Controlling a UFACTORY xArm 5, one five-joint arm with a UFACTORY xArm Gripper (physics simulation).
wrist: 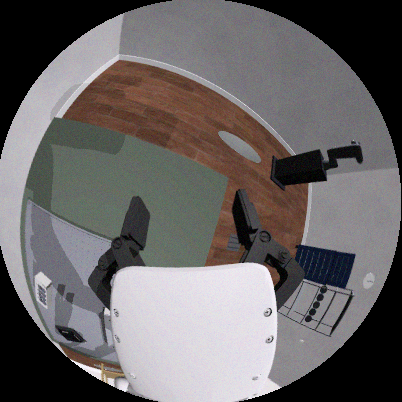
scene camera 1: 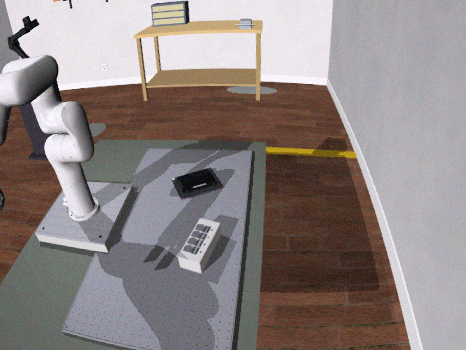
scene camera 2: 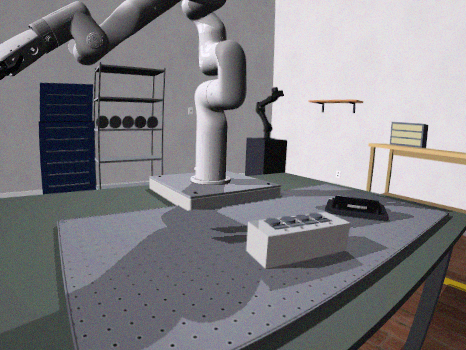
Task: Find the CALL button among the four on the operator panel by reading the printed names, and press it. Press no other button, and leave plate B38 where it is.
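Frame: origin at the arm's base, x left, y down, z back, level; millimetres.
Seen in the pictures: gripper, fingertip midpoint: (wrist: pixel 188 201); arm's base, link origin: (scene camera 1: pixel 84 209) (scene camera 2: pixel 210 180).
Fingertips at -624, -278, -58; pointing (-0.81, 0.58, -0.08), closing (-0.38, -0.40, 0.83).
Observation:
Offsets run from my fingertips to a thing's middle, as dx, dy, dz. Level surfaces: height alone.
The operator panel @(+541, +281, -407) (scene camera 1: pixel 192 262) (scene camera 2: pixel 306 246) (wrist: pixel 42 285) is a white box with four grey buttons in a row on its top, standing on the grey perforated board. The printed names are too small to read, so I cannot tell which button is CALL. A black item with a pale label strip @(+861, +290, -320) (scene camera 1: pixel 197 182) (scene camera 2: pixel 357 205) (wrist: pixel 70 334), possibly plate B38, lies on the board apart from the panel; its text is unreadable. My gripper (wrist: pixel 188 201) is open and empty, its fingers wide apart. It is raised well away from the panel, partly showing at the left edge of the scene camera 2 view.
The grey board @(dy +309) (scene camera 1: pixel 125 320) (scene camera 2: pixel 115 237) lies on a green table top @(dy +322) (scene camera 1: pixel 40 295) (scene camera 2: pixel 25 225). The arm's base plate (scene camera 1: pixel 55 227) (scene camera 2: pixel 235 192) stands beside it. A wooden workbench (scene camera 1: pixel 200 29), a metal rack (scene camera 2: pixel 97 150), a blue cabinet (scene camera 2: pixel 67 145) and another small arm on a pedestal (scene camera 2: pixel 265 155) stand farther off.

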